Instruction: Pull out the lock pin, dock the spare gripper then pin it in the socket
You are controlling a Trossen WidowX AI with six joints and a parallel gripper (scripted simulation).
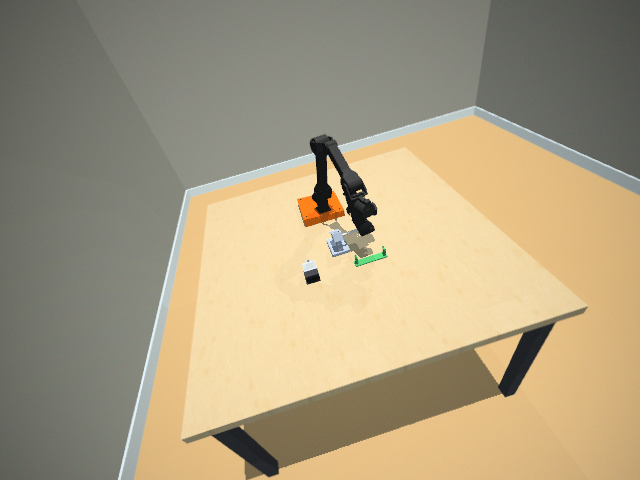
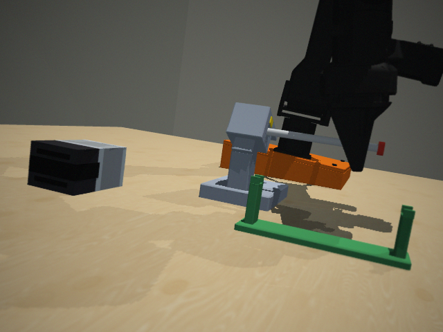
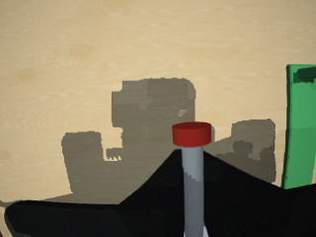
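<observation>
My gripper tip is 110 mm short of the green rack, 30 mm to the left of it and 30 mm above it. Round my gripper tip: grey mount: 30 mm behind, 120 mm to the right; spare gripper: 50 mm ahead, 280 mm to the right, 30 mm below.
</observation>
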